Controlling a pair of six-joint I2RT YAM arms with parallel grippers.
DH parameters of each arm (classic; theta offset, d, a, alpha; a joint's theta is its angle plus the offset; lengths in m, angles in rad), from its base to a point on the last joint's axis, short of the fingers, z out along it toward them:
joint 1: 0 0.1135 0.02 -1.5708
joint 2: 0 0 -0.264 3.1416
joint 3: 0.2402 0 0.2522 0
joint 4: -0.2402 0 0.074 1.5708
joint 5: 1.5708 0 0 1.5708
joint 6: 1.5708 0.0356 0 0
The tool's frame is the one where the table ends.
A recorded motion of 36 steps. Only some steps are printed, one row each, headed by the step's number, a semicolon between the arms.
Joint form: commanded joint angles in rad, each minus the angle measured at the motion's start. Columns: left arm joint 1, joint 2, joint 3, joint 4, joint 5, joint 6; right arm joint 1, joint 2, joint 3, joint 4, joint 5, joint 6.
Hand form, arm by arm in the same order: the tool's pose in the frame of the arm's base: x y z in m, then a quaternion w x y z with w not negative. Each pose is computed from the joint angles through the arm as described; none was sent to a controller.
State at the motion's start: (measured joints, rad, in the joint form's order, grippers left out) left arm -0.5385 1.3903 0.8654 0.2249 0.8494 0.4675; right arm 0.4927 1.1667 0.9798 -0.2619 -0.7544 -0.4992
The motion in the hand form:
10: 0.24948 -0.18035 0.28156 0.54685 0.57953 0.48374 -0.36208; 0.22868 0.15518 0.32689 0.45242 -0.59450 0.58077 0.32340
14: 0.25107 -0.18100 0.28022 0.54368 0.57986 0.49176 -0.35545; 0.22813 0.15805 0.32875 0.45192 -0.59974 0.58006 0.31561
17: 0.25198 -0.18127 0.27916 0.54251 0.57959 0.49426 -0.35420; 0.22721 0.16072 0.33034 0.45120 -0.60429 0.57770 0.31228
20: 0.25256 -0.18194 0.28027 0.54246 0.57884 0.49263 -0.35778; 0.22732 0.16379 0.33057 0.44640 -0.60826 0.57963 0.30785
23: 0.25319 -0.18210 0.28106 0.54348 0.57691 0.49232 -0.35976; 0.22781 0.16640 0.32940 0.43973 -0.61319 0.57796 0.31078
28: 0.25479 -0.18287 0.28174 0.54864 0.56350 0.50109 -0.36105; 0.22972 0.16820 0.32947 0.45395 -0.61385 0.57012 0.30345
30: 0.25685 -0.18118 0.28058 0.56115 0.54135 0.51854 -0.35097; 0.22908 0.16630 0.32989 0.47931 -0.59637 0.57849 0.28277
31: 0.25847 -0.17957 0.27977 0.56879 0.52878 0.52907 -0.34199; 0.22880 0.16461 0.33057 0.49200 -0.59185 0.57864 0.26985
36: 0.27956 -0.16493 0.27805 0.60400 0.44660 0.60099 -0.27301; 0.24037 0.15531 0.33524 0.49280 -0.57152 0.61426 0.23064
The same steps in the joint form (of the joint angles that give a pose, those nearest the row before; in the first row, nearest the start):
10: 0.0042 -0.0067 -0.0010 0.0637 0.0635 0.0065; 0.0089 0.1048 0.1158 -0.1579 -0.0687 -0.1384
14: 0.0038 -0.0005 0.0074 0.0394 0.0467 0.0198; 0.0208 0.1095 0.1292 -0.1712 -0.0487 -0.1510
17: 0.0043 0.0039 0.0090 0.0364 0.0430 0.0219; 0.0317 0.1129 0.1392 -0.1801 -0.0384 -0.1589
20: 0.0038 0.0069 0.0134 0.0412 0.0490 0.0141; 0.0425 0.1224 0.1520 -0.1968 -0.0227 -0.1673
23: 0.0046 0.0087 0.0151 0.0490 0.0511 0.0052; 0.0492 0.1341 0.1610 -0.2113 -0.0269 -0.1776
28: 0.0035 0.0133 0.0115 0.0848 0.0300 -0.0374; 0.0520 0.1350 0.1513 -0.1658 -0.0174 -0.1777
30: 0.0076 0.0133 -0.0052 0.1346 -0.0230 -0.0836; 0.0527 0.1090 0.1139 -0.0844 0.0392 -0.1340
31: 0.0120 0.0133 -0.0133 0.1562 -0.0568 -0.1018; 0.0505 0.0968 0.0997 -0.0548 0.0641 -0.1312
36: 0.0662 0.0393 -0.0060 0.1992 -0.2630 -0.1717; 0.0090 0.1152 0.1421 -0.1014 0.1382 -0.1344

